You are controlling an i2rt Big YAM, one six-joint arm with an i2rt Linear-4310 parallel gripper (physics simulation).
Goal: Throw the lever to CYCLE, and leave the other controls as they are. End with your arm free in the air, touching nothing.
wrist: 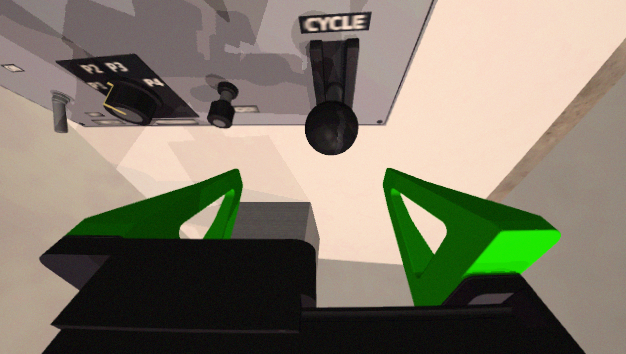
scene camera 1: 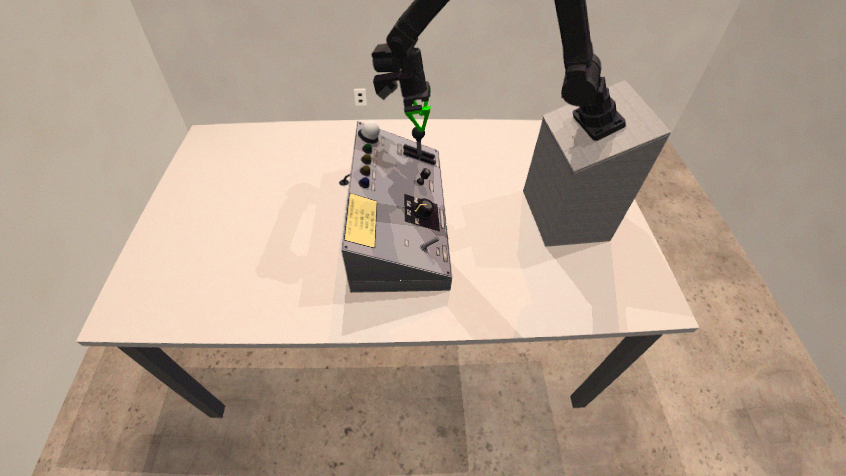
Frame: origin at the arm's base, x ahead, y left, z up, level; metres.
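Seen in the pictures: gripper, fingertip midpoint: (wrist: pixel 312 176) (scene camera 1: pixel 422 123); arm's base at its link origin: (scene camera 1: pixel 598 120).
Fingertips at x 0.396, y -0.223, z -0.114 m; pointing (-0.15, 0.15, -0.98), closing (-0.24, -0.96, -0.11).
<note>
Pixels of each thing's top centre, then the offset from my fingertips to it. "*": a spot on its surface instead. Level surfaces: height alone.
- black ball knob at its top centre: (wrist: pixel 329 147) (scene camera 1: pixel 419 127) 0.012 m right, 0.006 m ahead, 0.020 m down
- white-on-black CYCLE label, surface spot: (wrist: pixel 335 22) * 0.023 m right, 0.064 m ahead, 0.098 m down
- small black knob at its top centre: (wrist: pixel 215 122) (scene camera 1: pixel 425 169) 0.109 m left, 0.013 m ahead, 0.079 m down
- rotary selector at its top centre: (wrist: pixel 118 114) (scene camera 1: pixel 424 202) 0.226 m left, 0.042 m ahead, 0.086 m down
- toggle switch at its top centre: (wrist: pixel 46 122) (scene camera 1: pixel 431 237) 0.346 m left, 0.054 m ahead, 0.087 m down
- white dome at a spot on its surface: (scene camera 1: pixel 370 130) * 0.025 m right, 0.146 m ahead, 0.022 m down
- table at its surface level: 0.216 m down
The lever has a black ball knob (scene camera 1: pixel 418 133) (wrist: pixel 331 128) and rises from a slot between two dark rails at the far end of the grey control panel (scene camera 1: pixel 391 255) (wrist: pixel 270 85). The white-on-black CYCLE label (wrist: pixel 335 22) is by one end of that slot in the wrist view. The lever looks near upright in the scene view; its exact lean is hard to tell. My gripper (scene camera 1: pixel 420 127) (wrist: pixel 312 176) is open and empty, with green fingers. Its tips are just above the ball knob, which lies beyond them in the wrist view, apparently clear of both.
The panel also carries a small black knob (scene camera 1: pixel 425 173) (wrist: pixel 221 114), a rotary selector (scene camera 1: pixel 424 207) (wrist: pixel 131 102), a toggle switch (scene camera 1: pixel 430 243) (wrist: pixel 60 112), a white dome (scene camera 1: pixel 370 130) and several coloured buttons. A grey pedestal (scene camera 1: pixel 582 207) (wrist: pixel 275 220) bears the arm's base on the table (scene camera 1: pixel 207 236).
</note>
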